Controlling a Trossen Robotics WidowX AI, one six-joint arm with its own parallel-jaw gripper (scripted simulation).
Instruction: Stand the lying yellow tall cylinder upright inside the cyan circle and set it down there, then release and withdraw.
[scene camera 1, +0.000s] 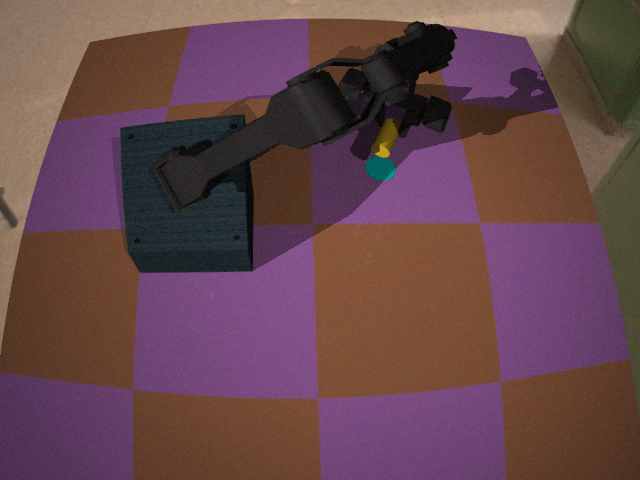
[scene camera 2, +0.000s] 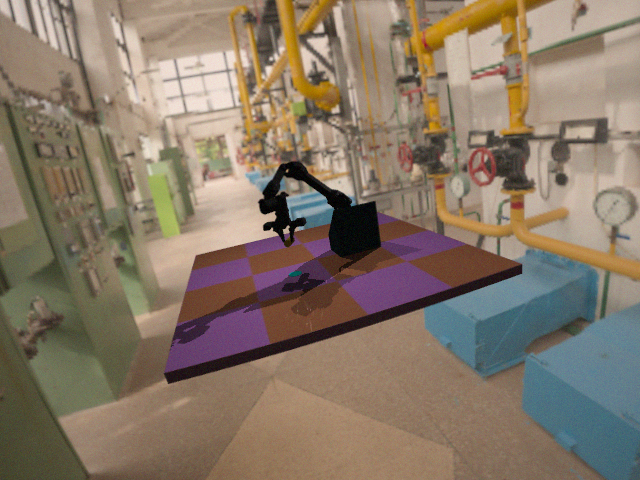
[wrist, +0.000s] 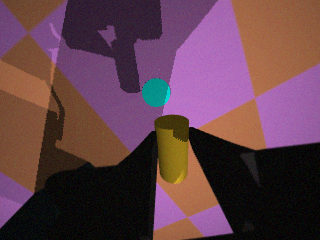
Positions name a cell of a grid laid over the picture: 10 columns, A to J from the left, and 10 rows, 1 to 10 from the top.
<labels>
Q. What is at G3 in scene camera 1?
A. My gripper.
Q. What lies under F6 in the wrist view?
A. A yellow tall cylinder.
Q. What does my gripper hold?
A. A yellow tall cylinder.
</labels>
